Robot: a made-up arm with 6 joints. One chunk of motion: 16 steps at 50 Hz.
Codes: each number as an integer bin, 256 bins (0 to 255) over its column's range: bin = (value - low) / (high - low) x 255, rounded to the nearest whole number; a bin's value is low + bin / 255 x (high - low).
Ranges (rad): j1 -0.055..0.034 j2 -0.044..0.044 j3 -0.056..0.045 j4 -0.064..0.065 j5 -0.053..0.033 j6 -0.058..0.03
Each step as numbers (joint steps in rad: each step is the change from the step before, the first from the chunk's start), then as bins.
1 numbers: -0.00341 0.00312 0.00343 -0.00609 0.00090 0.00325
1 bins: 148 137 150 114 160 177
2 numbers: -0.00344 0.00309 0.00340 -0.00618 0.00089 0.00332
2 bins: 148 136 150 114 160 178
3 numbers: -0.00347 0.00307 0.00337 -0.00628 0.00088 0.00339
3 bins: 148 136 150 114 160 178
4 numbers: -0.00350 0.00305 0.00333 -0.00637 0.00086 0.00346
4 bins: 148 136 150 114 160 178
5 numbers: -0.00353 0.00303 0.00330 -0.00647 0.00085 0.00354
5 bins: 147 136 150 114 160 178
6 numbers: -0.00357 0.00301 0.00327 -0.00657 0.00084 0.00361
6 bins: 147 136 150 114 160 179
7 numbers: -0.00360 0.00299 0.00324 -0.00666 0.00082 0.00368
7 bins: 147 136 150 113 160 179
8 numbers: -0.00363 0.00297 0.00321 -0.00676 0.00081 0.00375
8 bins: 147 136 149 113 160 179
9 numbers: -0.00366 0.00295 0.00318 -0.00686 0.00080 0.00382
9 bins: 147 136 149 113 160 179
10 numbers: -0.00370 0.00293 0.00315 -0.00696 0.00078 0.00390
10 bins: 147 136 149 113 159 179
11 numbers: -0.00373 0.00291 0.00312 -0.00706 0.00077 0.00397
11 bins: 147 136 149 113 159 180
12 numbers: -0.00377 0.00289 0.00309 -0.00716 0.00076 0.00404
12 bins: 147 136 149 112 159 180
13 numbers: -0.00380 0.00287 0.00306 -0.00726 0.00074 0.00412
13 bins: 147 136 149 112 159 180
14 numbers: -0.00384 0.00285 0.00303 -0.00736 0.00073 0.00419
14 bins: 147 136 149 112 159 180
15 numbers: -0.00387 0.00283 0.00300 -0.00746 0.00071 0.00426
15 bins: 146 136 149 112 159 180
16 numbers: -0.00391 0.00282 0.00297 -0.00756 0.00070 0.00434
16 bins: 146 136 149 112 159 181
